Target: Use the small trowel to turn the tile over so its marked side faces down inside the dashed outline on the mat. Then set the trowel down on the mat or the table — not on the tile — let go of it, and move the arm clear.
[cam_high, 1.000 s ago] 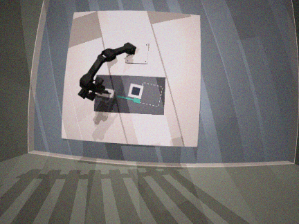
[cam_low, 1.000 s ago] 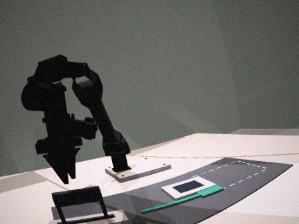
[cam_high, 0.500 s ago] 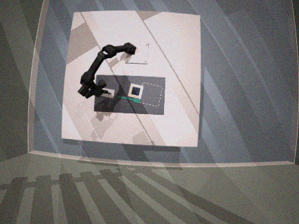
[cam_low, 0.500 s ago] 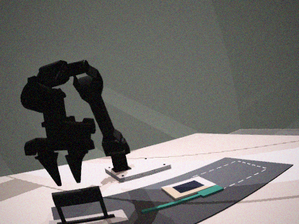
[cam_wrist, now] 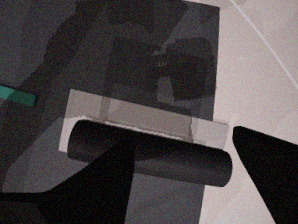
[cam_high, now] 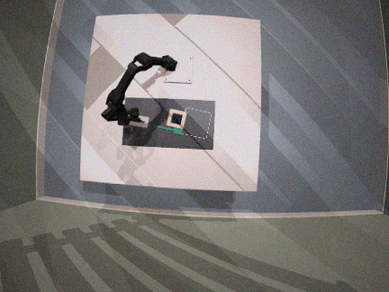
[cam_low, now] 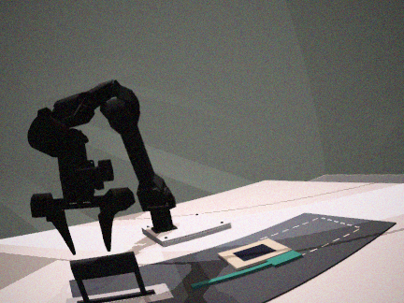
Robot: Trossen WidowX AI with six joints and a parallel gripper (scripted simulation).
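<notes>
The dark mat lies 25 cm to the left of my gripper tip, 12 cm below it and 3 cm behind it. Also, from my gripper tip: tan tile 31 cm to the left, 10 cm below, 6 cm behind; teal trowel 28 cm to the left, 10 cm below, 1 cm ahead.
</notes>
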